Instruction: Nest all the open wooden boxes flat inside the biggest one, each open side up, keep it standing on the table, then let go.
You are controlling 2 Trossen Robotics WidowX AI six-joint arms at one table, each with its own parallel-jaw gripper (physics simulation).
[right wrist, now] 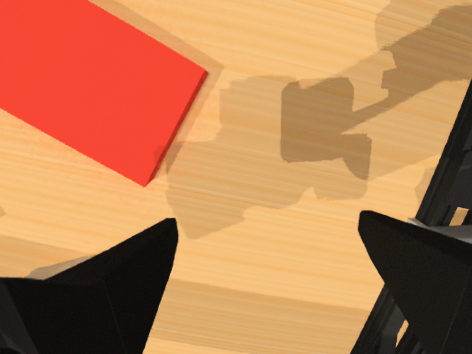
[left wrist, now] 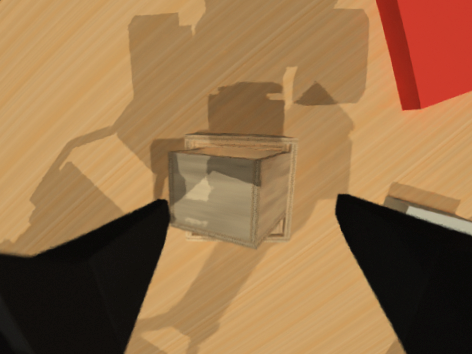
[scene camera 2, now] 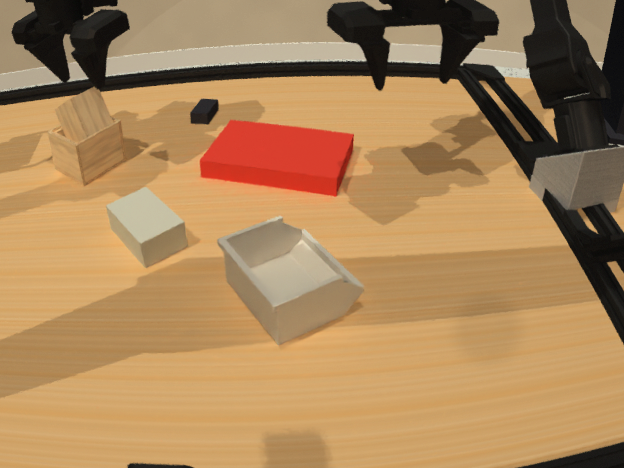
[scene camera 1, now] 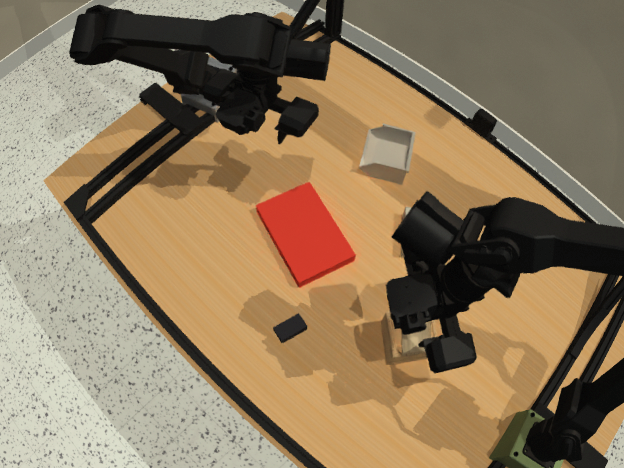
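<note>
The outer wooden box [scene camera 1: 407, 359] [scene camera 2: 101, 152] [left wrist: 293, 190] stands upright on the table, open side up. A smaller wooden box [scene camera 1: 415, 342] [scene camera 2: 83, 114] [left wrist: 215, 200] is tilted inside it and sticks up well above its rim; which way its open side faces is not clear. Whether more boxes lie beneath is hidden. My left gripper [scene camera 2: 83, 84] [left wrist: 252, 206] is open and empty above the two boxes, its fingers apart on either side in the left wrist view. My right gripper [scene camera 2: 412, 84] [right wrist: 267, 224] is open and empty above the table, away from the boxes.
A red slab [scene camera 1: 304, 234] [scene camera 2: 277, 156] [left wrist: 440, 50] [right wrist: 100, 90] lies mid-table. A black block [scene camera 1: 289, 327] [scene camera 2: 204, 110], a pale block [scene camera 2: 146, 216] and an off-white open tray [scene camera 1: 388, 148] [scene camera 2: 297, 272] lie around it. A grey box-shaped piece [scene camera 2: 579, 176] is at the right.
</note>
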